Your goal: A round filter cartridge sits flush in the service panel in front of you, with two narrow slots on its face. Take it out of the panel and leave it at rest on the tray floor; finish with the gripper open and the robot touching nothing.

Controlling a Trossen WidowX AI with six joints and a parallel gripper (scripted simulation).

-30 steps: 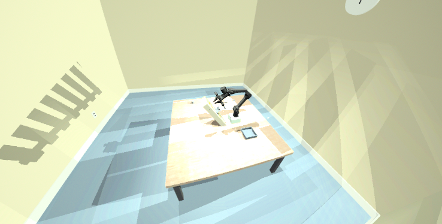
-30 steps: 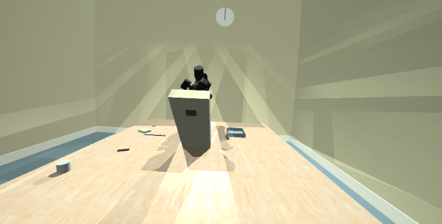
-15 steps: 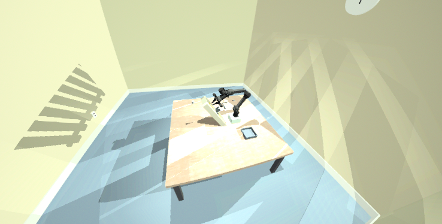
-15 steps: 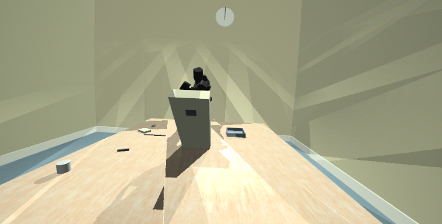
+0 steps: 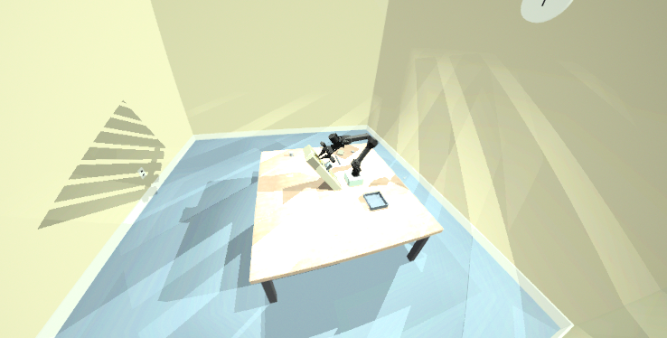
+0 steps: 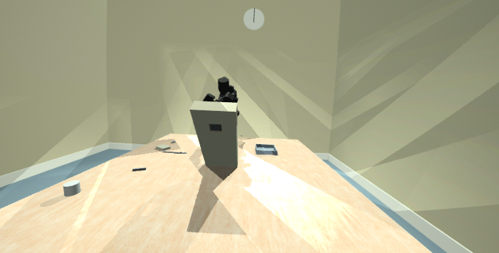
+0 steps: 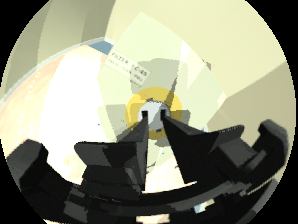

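Now: gripper tip 2 cm short of the round filter cartridge and 1 cm above it. The rest, counted from my gripper tip: flat block 44 cm behind, 41 cm to the right, 28 cm below; tray 37 cm behind, 34 cm to the left, 28 cm below; dark bar 40 cm to the right, 29 cm below, 9 cm behind.
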